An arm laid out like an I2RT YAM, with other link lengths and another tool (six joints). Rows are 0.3 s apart.
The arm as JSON. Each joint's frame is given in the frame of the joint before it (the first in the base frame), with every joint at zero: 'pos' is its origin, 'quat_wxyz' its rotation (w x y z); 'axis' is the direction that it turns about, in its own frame. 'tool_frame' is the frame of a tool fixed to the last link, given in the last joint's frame.
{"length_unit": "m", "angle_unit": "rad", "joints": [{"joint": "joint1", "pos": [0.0, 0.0, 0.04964], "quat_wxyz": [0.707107, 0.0, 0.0, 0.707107], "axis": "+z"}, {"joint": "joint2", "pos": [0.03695, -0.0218, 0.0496], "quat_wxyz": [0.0, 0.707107, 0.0, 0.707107], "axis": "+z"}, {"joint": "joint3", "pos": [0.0, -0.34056, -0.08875], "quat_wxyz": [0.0, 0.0, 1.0, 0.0], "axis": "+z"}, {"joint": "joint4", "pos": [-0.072, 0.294, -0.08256], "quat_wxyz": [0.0, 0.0, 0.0, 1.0], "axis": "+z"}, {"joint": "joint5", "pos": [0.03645, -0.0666, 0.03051], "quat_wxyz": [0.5, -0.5, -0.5, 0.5], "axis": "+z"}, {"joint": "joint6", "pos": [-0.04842, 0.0, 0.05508], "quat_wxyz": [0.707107, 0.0, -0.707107, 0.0], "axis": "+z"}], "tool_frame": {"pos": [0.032, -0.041, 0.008], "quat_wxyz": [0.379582, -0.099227, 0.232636, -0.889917]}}
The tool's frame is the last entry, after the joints.
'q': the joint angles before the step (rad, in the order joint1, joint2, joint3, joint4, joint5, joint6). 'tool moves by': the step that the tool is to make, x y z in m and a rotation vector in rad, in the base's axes. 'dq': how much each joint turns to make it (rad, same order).
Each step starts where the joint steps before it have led.
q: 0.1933 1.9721 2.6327 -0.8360 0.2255 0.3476
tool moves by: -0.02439 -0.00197 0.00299 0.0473 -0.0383 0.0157
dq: 0.0002 -0.1457 -0.2263 0.1194 -0.0214 0.0370
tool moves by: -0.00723 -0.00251 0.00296 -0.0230 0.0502 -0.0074
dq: -0.0002 0.0263 0.0778 -0.1026 0.0092 -0.0119
